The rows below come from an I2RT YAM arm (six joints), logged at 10 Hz.
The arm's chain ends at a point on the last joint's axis. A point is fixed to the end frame.
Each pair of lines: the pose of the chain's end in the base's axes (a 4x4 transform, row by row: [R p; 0 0 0 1], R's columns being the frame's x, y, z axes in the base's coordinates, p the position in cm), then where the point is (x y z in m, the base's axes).
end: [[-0.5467 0.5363 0.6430 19.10], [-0.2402 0.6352 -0.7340 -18.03], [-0.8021 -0.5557 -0.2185 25.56], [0 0 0 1]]
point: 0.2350 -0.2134 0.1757
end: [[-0.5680 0.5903 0.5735 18.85], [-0.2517 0.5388 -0.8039 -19.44], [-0.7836 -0.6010 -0.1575 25.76], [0 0 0 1]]
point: 0.2291 -0.2374 0.1807
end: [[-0.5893 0.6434 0.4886 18.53], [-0.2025 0.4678 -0.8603 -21.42], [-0.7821 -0.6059 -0.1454 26.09], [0 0 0 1]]
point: 0.2215 -0.2622 0.1847
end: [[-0.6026 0.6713 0.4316 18.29], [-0.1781 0.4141 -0.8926 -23.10], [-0.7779 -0.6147 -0.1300 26.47], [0 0 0 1]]
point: 0.2157 -0.2826 0.1894
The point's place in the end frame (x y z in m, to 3 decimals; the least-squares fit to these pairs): 0.048 0.047 0.070
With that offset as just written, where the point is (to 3 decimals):
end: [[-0.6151 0.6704 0.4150 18.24], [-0.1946 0.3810 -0.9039 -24.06], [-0.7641 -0.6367 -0.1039 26.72], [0 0 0 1]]
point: 0.213 -0.295 0.193
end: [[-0.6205 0.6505 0.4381 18.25], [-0.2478 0.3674 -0.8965 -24.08], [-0.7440 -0.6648 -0.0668 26.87], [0 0 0 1]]
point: 0.214 -0.298 0.197
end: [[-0.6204 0.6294 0.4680 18.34], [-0.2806 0.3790 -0.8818 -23.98], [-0.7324 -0.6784 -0.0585 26.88], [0 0 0 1]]
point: 0.216 -0.297 0.198
